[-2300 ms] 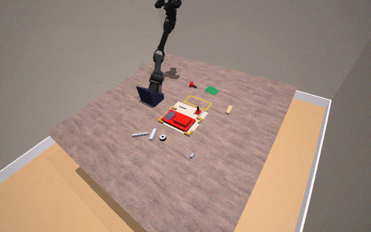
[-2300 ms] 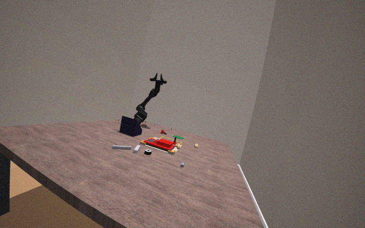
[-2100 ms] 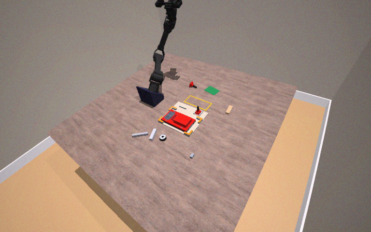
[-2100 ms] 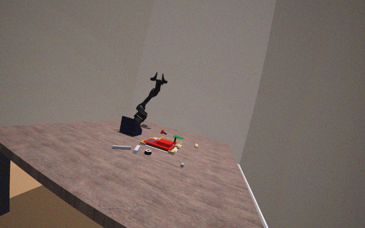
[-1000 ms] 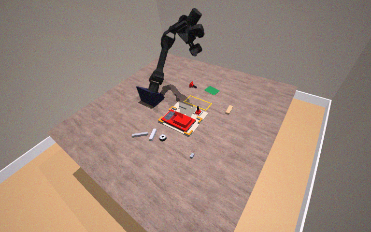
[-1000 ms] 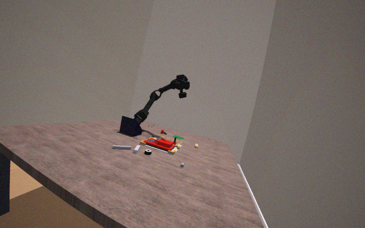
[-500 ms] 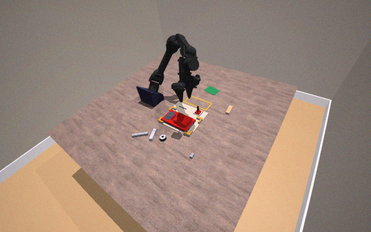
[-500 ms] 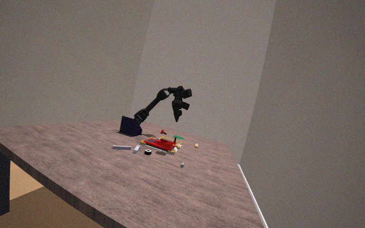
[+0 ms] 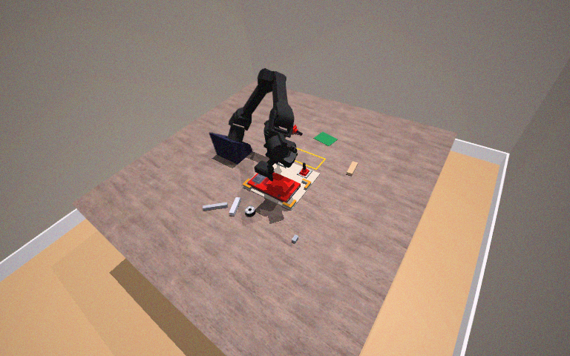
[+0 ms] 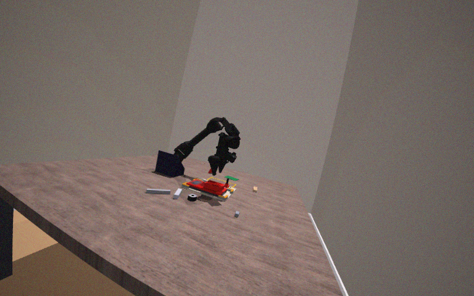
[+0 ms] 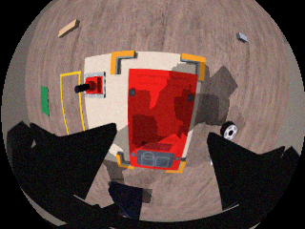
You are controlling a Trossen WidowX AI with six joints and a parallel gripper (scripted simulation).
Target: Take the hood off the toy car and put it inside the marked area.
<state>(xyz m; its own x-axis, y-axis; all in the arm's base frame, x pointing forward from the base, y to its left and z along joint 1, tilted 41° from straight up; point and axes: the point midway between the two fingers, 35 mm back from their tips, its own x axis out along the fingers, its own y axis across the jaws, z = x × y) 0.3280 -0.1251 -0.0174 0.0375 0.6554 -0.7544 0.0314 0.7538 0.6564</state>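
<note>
My gripper tip is now 60 mm above the hood. Also, from my gripper tip: green patch (400 mm to the left, 100 mm below); tan block (200 mm ahead, 250 mm to the left, 100 mm below); black ring (40 mm behind, 150 mm to the right, 100 mm below).
</note>
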